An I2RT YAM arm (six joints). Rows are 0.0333 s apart.
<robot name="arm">
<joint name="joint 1" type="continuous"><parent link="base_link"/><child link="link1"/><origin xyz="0.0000 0.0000 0.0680"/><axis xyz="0 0 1"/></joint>
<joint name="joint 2" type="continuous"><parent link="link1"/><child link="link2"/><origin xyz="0.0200 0.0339 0.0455"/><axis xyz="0 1 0"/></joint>
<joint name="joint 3" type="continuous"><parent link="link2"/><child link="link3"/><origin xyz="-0.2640 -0.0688 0.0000"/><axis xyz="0 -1 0"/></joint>
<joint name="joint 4" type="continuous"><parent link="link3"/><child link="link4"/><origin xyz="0.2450 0.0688 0.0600"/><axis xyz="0 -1 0"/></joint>
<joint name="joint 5" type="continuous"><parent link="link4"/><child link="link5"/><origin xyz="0.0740 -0.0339 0.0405"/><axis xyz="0 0 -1"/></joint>
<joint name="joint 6" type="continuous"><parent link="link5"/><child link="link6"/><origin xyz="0.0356 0.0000 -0.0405"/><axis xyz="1 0 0"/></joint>
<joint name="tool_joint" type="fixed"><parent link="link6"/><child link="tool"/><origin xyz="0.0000 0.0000 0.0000" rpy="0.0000 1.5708 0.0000"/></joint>
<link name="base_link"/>
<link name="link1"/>
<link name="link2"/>
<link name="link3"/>
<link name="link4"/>
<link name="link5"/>
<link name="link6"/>
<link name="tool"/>
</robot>
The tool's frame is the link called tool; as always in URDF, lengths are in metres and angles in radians. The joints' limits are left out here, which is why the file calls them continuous.
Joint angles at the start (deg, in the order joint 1, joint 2, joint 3, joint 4, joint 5, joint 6): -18.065, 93.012, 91.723, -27.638, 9.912, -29.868
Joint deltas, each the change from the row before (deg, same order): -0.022, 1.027, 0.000, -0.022, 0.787, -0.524; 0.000, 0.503, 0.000, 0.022, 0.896, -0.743; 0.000, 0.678, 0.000, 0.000, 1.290, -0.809; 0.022, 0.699, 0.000, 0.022, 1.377, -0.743; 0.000, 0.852, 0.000, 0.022, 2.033, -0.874; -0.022, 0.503, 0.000, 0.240, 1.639, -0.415; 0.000, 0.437, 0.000, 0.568, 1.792, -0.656; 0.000, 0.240, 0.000, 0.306, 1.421, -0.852; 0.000, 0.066, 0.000, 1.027, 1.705, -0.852; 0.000, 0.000, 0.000, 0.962, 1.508, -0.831; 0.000, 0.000, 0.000, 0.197, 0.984, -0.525; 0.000, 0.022, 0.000, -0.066, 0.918, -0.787; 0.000, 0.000, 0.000, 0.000, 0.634, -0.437
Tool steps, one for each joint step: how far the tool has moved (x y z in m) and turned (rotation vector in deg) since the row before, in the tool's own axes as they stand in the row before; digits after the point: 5 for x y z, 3 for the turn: 0.00263, 0.00221, 0.00713, 0.178, 1.299, -0.701; 0.00131, 0.00088, 0.00348, 0.529, 0.864, -0.836; 0.00179, 0.00127, 0.00466, 0.753, 1.240, -0.953; 0.00167, 0.00150, 0.00475, 0.797, 1.280, -0.913; 0.00217, 0.00164, 0.00578, 1.265, 1.782, -1.093; 0.00106, 0.00050, 0.00343, 1.236, 1.133, -0.481; 0.00038, 0.00006, 0.00291, 1.550, 0.908, -0.614; 0.00035, -0.00014, 0.00158, 1.199, 0.766, -0.829; -0.00086, -0.00172, 0.00040, 1.904, 0.278, -0.492; -0.00088, -0.00182, -0.00003, 1.736, 0.196, -0.446; 0.00008, -0.00071, -0.00001, 0.890, 0.456, -0.442; 0.00047, -0.00028, 0.00013, 0.674, 0.629, -0.825; 0.00025, -0.00031, 0.00000, 0.495, 0.396, -0.437
